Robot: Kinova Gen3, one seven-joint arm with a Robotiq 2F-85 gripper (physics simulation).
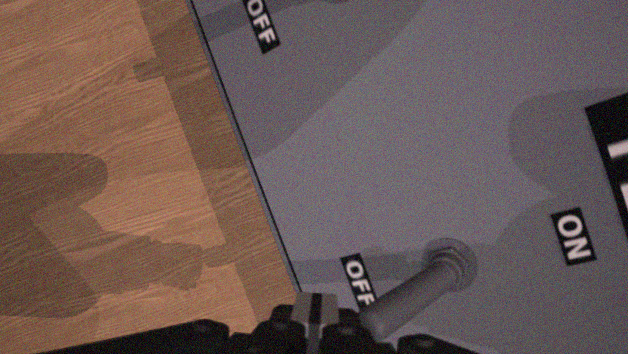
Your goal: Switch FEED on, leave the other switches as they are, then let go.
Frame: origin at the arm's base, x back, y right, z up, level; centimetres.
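Where they show: gripper, between the fingertips: [315, 321].
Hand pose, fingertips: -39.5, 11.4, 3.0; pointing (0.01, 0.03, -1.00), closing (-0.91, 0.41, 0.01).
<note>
After its pixels a point has its place, as x, y, z.
A grey toggle switch [417, 292] @[-43.1, 11.5, 3.4] stands on the grey panel [360, 165] @[-43.0, 7.0, -0.1] at the lower right. Its lever leans toward its OFF label [358, 280] @[-41.3, 11.6, -1.0], and its ON label [574, 236] @[-48.8, 11.7, 3.3] lies on the other side, at the right. A large black name label [612, 135] @[-50.7, 8.8, 4.3] shows only in part at the right edge, so I cannot read the switch's name. My gripper [315, 321] @[-39.5, 11.3, 3.0] is shut and empty at the bottom, near the panel's edge, just left of the lever's tip. Whether the fingers touch the lever is not clear.
A second OFF label [263, 25] @[-41.4, 0.0, -0.9] lies on the panel at the top; its switch does not show. The panel's edge runs slanting from the top to the bottom middle. A wooden table top [90, 115] @[-29.3, -1.5, -8.7] lies to the left, with shadows across it.
</note>
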